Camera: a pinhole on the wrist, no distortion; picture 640 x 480 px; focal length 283.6 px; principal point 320.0 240.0 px. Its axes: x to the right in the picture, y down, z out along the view. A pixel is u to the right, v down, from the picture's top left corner.
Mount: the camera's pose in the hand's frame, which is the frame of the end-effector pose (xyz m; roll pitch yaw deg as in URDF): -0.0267 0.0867 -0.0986 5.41 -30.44 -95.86
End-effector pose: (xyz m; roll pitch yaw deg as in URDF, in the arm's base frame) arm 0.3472 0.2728 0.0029 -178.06 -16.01 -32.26
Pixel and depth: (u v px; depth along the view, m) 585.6 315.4 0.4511
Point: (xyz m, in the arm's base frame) 0.5325 0.2371 -0.4776
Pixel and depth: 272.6 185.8 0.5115
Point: 0.0832 -0.0535 -0.3269
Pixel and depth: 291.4 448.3 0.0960
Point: 0.3023 0.1347 0.0242
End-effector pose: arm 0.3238 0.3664 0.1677 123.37 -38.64 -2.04
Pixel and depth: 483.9 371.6 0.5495
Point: 0.5909 -0.1515 0.0924
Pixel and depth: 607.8 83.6 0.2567
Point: 0.2413 0.1657 -0.0607
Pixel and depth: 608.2 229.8 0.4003
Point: 0.4223 0.0181 -0.1211
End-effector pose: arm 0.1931 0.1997 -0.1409 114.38 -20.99 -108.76
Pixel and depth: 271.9 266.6 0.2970
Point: -0.0060 0.3501 0.0436
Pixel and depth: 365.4 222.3 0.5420
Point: -0.2340 0.4711 -0.0829
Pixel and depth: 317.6 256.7 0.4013
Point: -0.1088 0.3845 0.0068
